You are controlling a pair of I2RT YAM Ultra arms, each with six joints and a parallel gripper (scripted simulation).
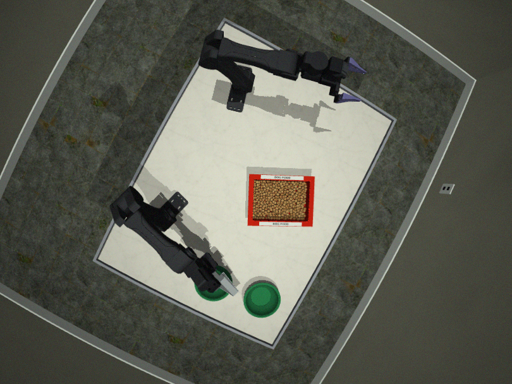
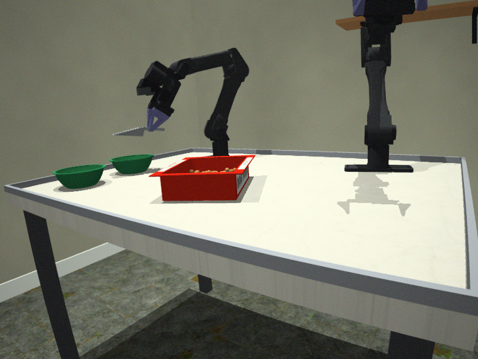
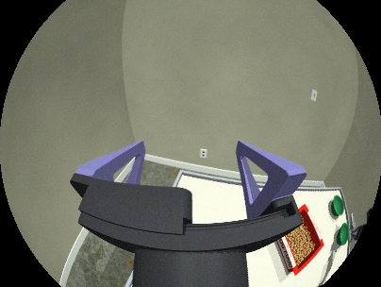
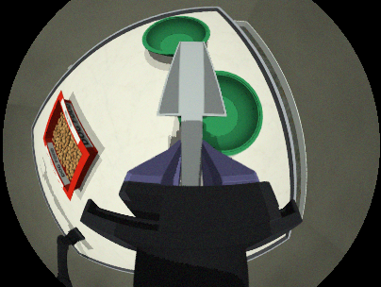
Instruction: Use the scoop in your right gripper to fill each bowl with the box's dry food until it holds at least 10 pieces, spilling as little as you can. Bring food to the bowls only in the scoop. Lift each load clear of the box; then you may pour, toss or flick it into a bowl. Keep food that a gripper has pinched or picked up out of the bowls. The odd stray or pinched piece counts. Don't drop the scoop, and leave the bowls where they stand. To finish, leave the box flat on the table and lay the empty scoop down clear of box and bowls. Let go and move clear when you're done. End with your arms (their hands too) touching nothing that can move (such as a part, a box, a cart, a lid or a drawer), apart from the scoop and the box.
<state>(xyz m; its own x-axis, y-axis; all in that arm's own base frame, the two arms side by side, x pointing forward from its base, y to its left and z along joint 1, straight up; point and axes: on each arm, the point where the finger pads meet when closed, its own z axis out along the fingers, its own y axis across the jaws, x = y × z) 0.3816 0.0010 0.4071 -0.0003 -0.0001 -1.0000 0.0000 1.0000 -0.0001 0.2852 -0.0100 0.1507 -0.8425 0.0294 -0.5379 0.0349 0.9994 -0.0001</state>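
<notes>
The grey scoop lies 4 cm ahead of my right hand, 1 cm to the right of it and 1 cm below it. The rest, counted from my right hand: box (11 cm ahead, 37 cm to the left, 11 cm below).
</notes>
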